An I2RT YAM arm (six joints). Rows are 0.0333 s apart.
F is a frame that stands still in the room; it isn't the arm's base.
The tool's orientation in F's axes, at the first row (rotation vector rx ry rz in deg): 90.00 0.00 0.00
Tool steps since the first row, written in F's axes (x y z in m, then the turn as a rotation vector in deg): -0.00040 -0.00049 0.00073 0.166 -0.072 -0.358; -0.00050 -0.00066 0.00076 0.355 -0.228 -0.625; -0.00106 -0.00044 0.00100 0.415 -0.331 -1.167; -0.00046 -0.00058 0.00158 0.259 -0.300 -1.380; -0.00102 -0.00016 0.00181 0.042 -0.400 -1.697; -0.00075 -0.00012 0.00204 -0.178 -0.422 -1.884; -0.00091 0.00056 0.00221 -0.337 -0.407 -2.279; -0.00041 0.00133 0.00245 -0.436 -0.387 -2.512; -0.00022 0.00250 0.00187 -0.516 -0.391 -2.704; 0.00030 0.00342 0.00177 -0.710 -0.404 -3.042; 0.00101 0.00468 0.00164 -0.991 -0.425 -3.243; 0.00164 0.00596 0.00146 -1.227 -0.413 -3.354; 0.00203 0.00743 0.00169 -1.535 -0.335 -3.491
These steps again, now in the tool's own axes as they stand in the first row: -0.00040 0.00073 0.00049 0.166 -0.358 0.072; -0.00050 0.00076 0.00066 0.355 -0.625 0.228; -0.00106 0.00100 0.00044 0.415 -1.167 0.331; -0.00046 0.00158 0.00058 0.259 -1.380 0.300; -0.00102 0.00181 0.00016 0.042 -1.697 0.400; -0.00075 0.00204 0.00012 -0.178 -1.884 0.422; -0.00091 0.00221 -0.00056 -0.337 -2.279 0.407; -0.00041 0.00245 -0.00133 -0.436 -2.512 0.387; -0.00022 0.00187 -0.00250 -0.516 -2.704 0.391; 0.00030 0.00177 -0.00342 -0.710 -3.042 0.404; 0.00101 0.00164 -0.00468 -0.991 -3.243 0.425; 0.00164 0.00146 -0.00596 -1.227 -3.354 0.413; 0.00203 0.00169 -0.00743 -1.535 -3.491 0.335
